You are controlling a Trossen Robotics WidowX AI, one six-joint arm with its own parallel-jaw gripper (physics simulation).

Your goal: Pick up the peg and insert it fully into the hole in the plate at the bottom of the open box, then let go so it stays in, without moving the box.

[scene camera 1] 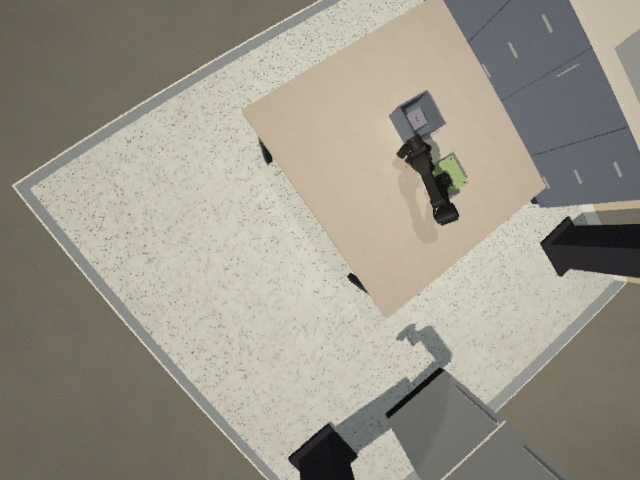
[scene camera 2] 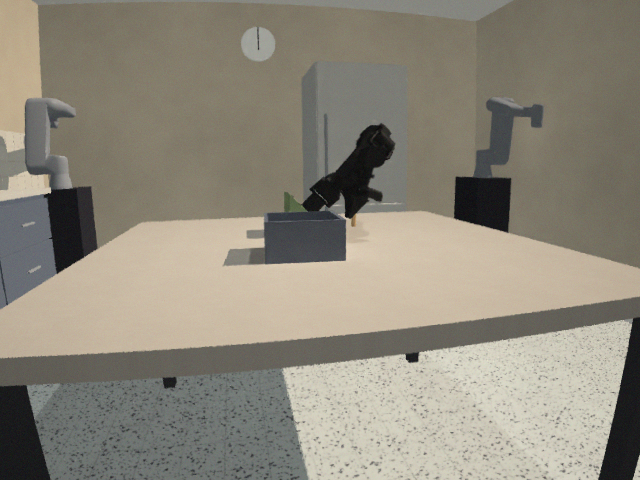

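Pixels of known places: gripper, fingertip midpoint: point(scene camera 2: 347, 218); arm's base at its link origin: point(scene camera 1: 442, 180) point(scene camera 2: 306, 211).
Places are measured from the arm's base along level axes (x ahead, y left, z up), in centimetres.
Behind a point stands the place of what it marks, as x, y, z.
The orange peg point(scene camera 1: 407, 165) {17.6, 11.5, -0.4} point(scene camera 2: 353, 221) {17.9, 10.6, -1.5} shows as a small piece below the black gripper point(scene camera 1: 404, 152) {17.9, 8.9, -0.4} point(scene camera 2: 351, 213) {17.9, 8.9, -0.4}. My gripper is shut on the peg, which looks upright with its lower end a little above the table. The gripper covers its upper part. The open grey-blue box point(scene camera 1: 433, 114) {30.1, -16.5, 0.1} point(scene camera 2: 305, 240) {42.8, -9.4, -1.7} stands beside the gripper, which is outside it. The pale plate point(scene camera 1: 413, 124) {32.2, -4.7, -1.2} lies at the bottom of the box, with a small dark mark near its middle; in the scene camera 2 view the front wall hides the plate.
A green piece point(scene camera 1: 455, 169) {1.5, -5.4, 5.3} point(scene camera 2: 291, 202) {8.7, -6.6, 4.0} stands beside the arm, behind the box in the scene camera 2 view. All this is on the beige table point(scene camera 1: 330, 155) {45.4, 38.9, -7.0} point(scene camera 2: 320, 304) {71.8, -13.1, -7.0}. Blue cabinets point(scene camera 1: 547, 103) point(scene camera 2: 23, 227) stand past one table edge. A grey fridge point(scene camera 2: 361, 103) stands farther back.
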